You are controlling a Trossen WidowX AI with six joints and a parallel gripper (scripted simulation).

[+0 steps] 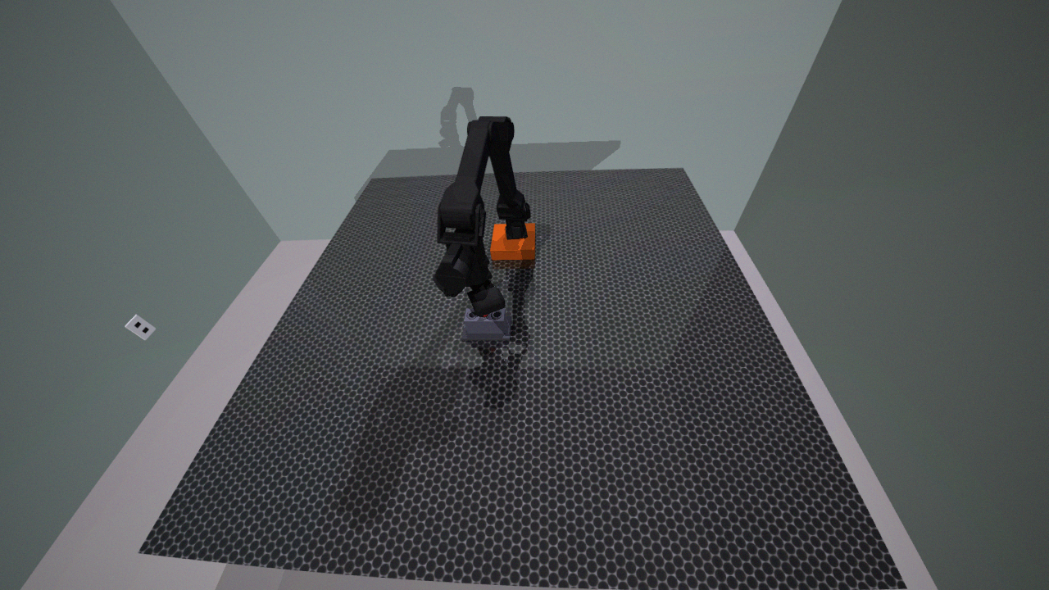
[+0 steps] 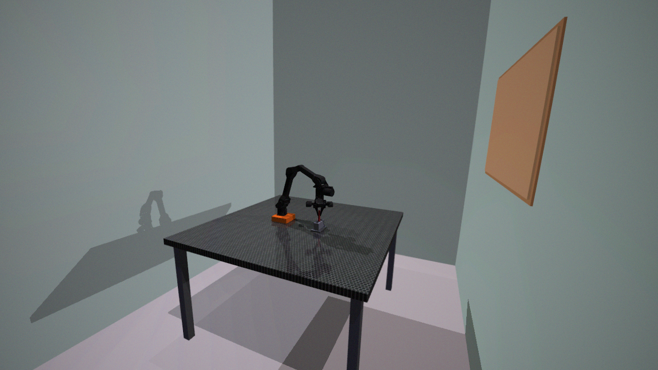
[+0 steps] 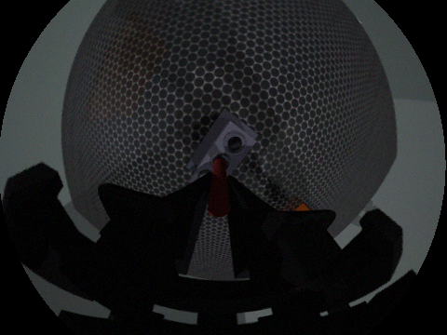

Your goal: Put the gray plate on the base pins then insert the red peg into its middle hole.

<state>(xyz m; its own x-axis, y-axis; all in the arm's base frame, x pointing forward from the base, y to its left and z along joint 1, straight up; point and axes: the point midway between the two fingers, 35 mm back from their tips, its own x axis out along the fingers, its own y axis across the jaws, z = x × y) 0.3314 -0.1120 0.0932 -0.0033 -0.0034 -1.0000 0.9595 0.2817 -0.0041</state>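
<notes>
My gripper tip is right at the red peg. Round my gripper tip: gray plate (5 cm below); base (9 cm below).
</notes>
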